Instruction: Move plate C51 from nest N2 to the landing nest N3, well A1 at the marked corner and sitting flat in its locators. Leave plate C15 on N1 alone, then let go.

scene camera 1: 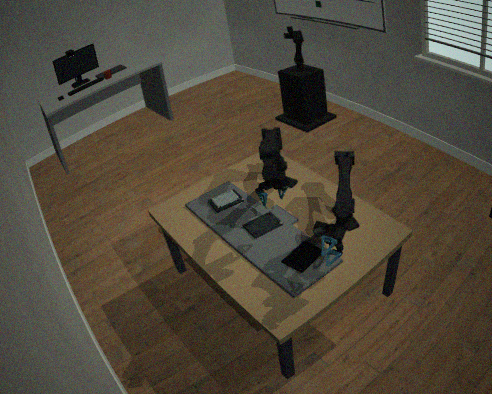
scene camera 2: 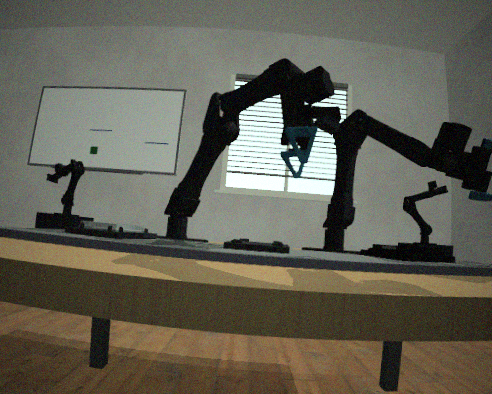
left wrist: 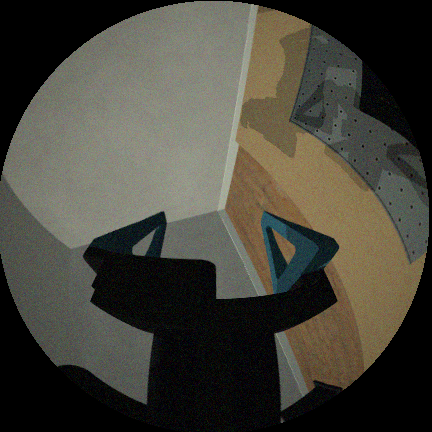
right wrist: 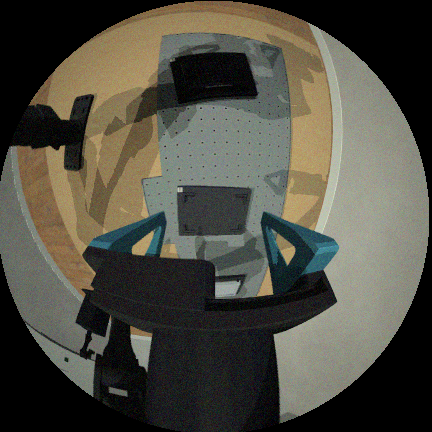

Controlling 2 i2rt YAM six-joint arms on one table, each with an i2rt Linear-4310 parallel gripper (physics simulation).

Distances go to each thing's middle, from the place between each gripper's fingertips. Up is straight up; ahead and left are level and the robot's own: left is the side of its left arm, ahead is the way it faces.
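Dark nest [right wrist: 201,210]: my right hand 17 cm above it, 8 cm to the left of it, 2 cm short of it. Black gridded plate [right wrist: 202,72]: from my right hand 23 cm to the left, 16 cm below, 4 cm ahead.
Black gridded plate, from my left hand: 22 cm to the right, 16 cm below, 8 cm behind. Dark nest, from my left hand: 53 cm to the right, 17 cm below, 10 cm behind.
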